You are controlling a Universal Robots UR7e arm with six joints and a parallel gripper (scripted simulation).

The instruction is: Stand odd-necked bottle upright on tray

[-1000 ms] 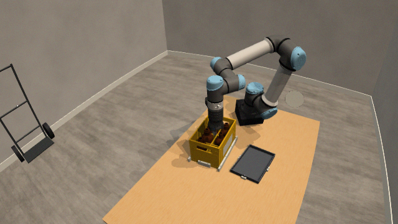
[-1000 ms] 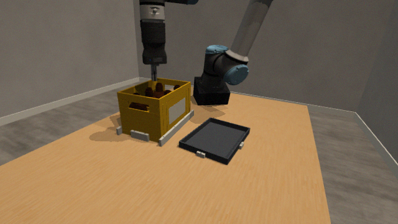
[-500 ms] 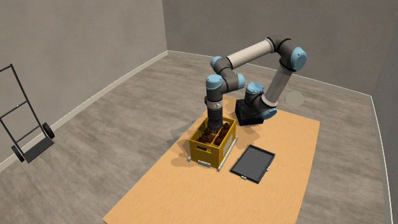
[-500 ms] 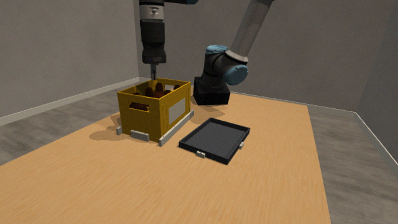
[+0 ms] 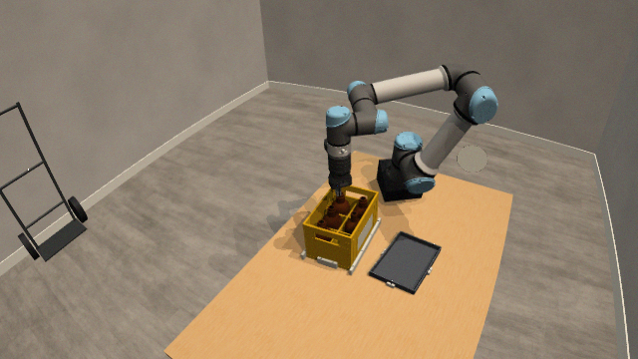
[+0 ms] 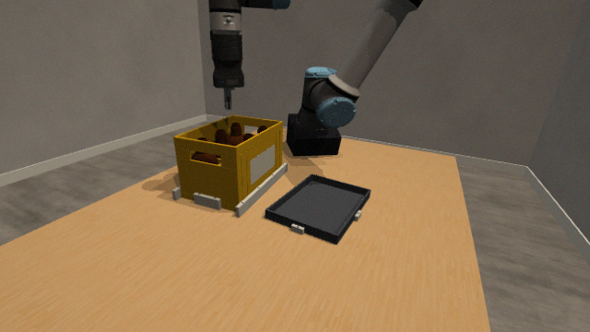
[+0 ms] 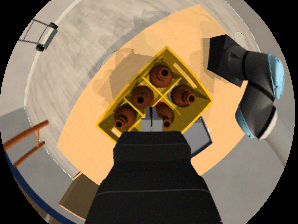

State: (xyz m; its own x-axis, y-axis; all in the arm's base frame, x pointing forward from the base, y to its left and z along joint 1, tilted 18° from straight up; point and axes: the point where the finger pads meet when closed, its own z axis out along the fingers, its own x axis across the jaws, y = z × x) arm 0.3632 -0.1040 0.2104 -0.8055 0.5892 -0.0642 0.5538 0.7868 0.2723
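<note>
My hand is 160 mm above the yellow crate and 20 mm to the right of it. Also, from my hand: dark tray: 290 mm to the left, 230 mm below, 30 mm behind; then bottle: 160 mm below, 60 mm to the left, 10 mm behind.
</note>
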